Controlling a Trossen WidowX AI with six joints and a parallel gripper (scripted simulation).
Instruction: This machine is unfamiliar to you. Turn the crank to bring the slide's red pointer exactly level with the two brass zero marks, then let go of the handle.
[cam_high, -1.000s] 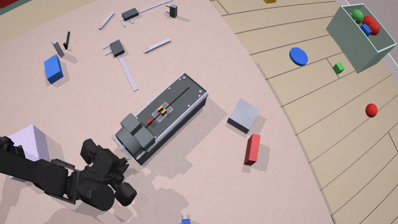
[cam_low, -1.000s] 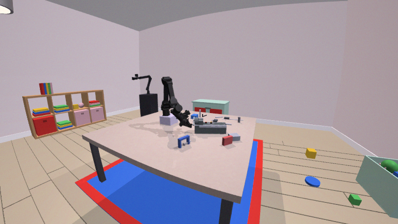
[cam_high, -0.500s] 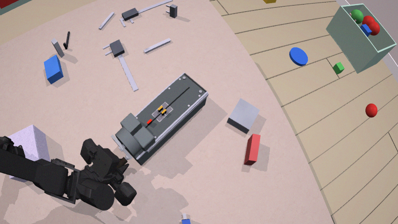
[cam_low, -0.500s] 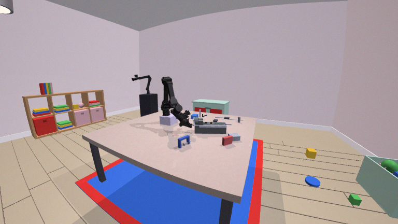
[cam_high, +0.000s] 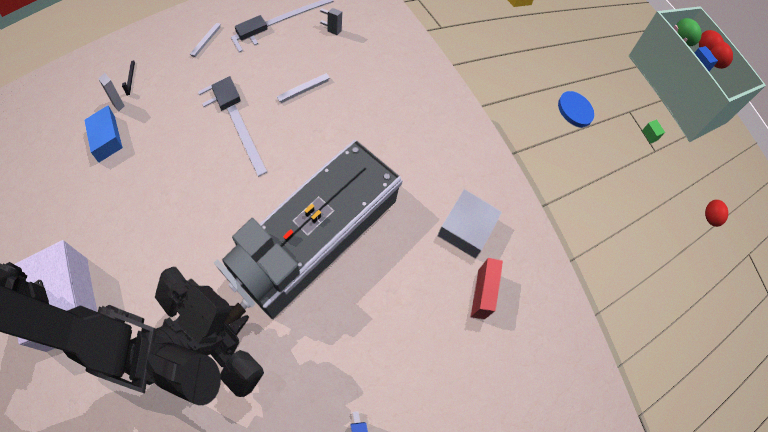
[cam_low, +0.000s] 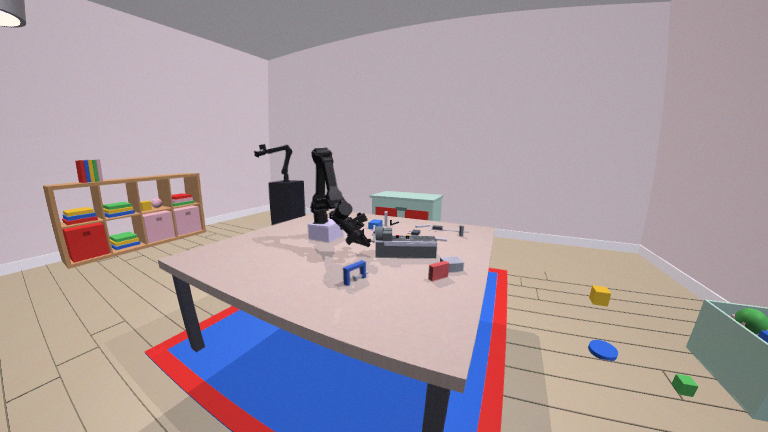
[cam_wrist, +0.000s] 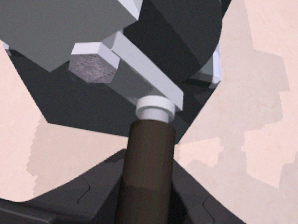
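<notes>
Right now the dark brown crank handle is 20 mm behind my gripper tip and 20 mm above it. Also, from my gripper tip: red pointer (110 mm ahead, 50 mm to the left, 40 mm above); red block (310 mm ahead, 140 mm to the right, 20 mm below); grey block (350 mm ahead, 50 mm to the right, 30 mm below).
</notes>
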